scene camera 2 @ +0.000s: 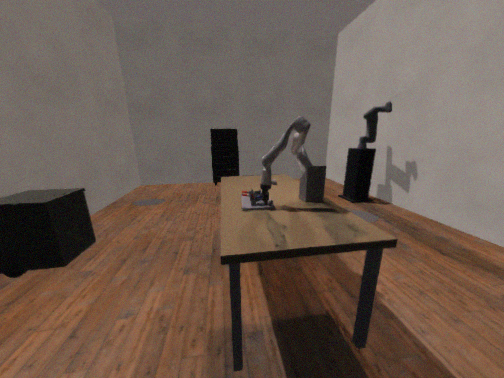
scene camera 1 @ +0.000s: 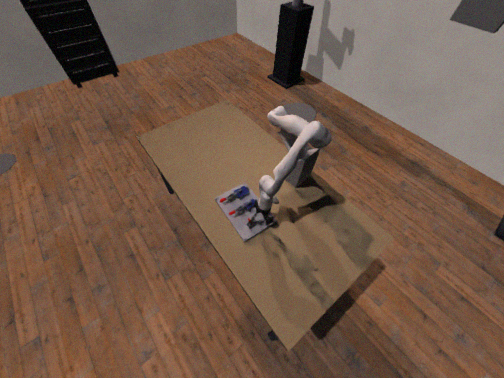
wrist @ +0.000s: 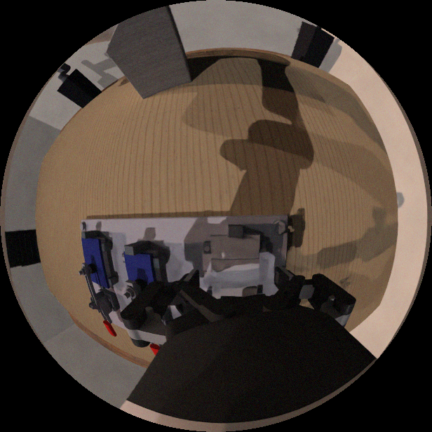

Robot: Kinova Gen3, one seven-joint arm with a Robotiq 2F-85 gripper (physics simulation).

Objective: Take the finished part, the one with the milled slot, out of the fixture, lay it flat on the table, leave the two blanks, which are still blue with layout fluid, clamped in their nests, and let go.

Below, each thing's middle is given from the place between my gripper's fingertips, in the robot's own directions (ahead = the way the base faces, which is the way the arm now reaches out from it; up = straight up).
Labels:
I see my gripper right at the finished part (wrist: 234,261). Round my hand: fixture plate (scene camera 1: 239,222): 12 cm to the right, 4 cm ahead, 2 cm below.

